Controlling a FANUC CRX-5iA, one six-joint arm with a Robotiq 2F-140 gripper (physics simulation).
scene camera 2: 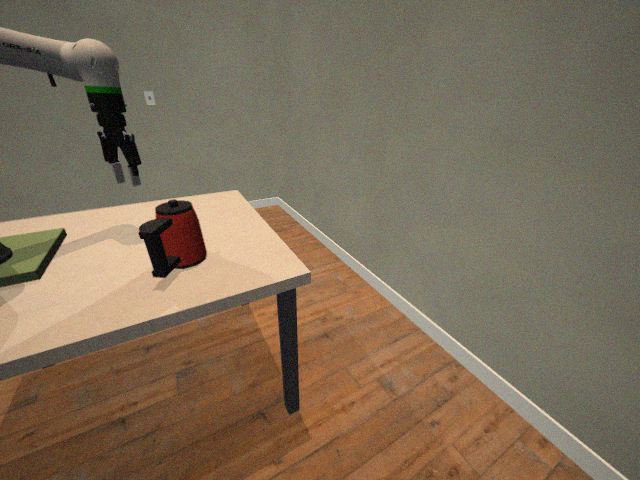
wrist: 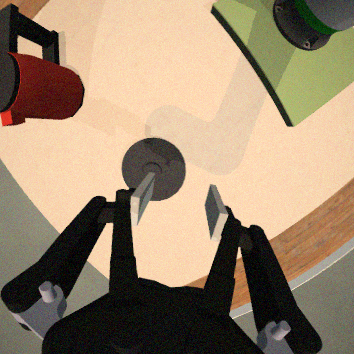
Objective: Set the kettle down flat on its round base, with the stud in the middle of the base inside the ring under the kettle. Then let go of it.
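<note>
The red kettle (scene camera 2: 182, 236) (wrist: 47, 89) stands upright on the table, with a black lid and a black handle; its underside with the ring is hidden. The round base (wrist: 170, 172) is a dark grey disc lying flat on the table in the wrist view, with a small round stud (wrist: 152, 167) in its middle. The base does not show in the scene view. My gripper (scene camera 2: 127, 181) (wrist: 180, 189) is partly open with nothing between its fingers. It hangs well above the table, apart from the kettle; in the wrist view its left fingertip overlaps the edge of the base.
The light wooden table (scene camera 2: 93, 289) (wrist: 125, 90) has its edge beyond the kettle in the scene view. A green plate (scene camera 2: 43, 253) (wrist: 320, 75) carries the robot's foot. A wall (scene camera 2: 413, 155) stands behind the table.
</note>
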